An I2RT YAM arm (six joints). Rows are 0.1 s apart.
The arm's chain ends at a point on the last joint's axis. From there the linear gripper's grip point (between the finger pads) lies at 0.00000 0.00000 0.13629 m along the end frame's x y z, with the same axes.
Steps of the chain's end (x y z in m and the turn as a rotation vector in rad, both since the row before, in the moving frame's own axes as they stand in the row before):
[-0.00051 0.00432 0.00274 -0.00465 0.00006 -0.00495]
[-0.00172 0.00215 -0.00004 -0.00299 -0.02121 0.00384]
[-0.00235 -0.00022 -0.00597 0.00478 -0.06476 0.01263]
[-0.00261 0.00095 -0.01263 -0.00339 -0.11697 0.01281]
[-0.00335 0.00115 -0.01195 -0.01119 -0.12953 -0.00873]
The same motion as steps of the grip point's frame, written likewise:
[-0.00050 0.00495 0.00274 -0.00465 0.00006 -0.00495]
[-0.00461 0.00255 -0.00007 -0.00299 -0.02121 0.00384]
[-0.01117 -0.00093 -0.00626 0.00478 -0.06476 0.01263]
[-0.01852 0.00131 -0.01356 -0.00339 -0.11697 0.01281]
[-0.02095 0.00275 -0.01310 -0.01119 -0.12953 -0.00873]

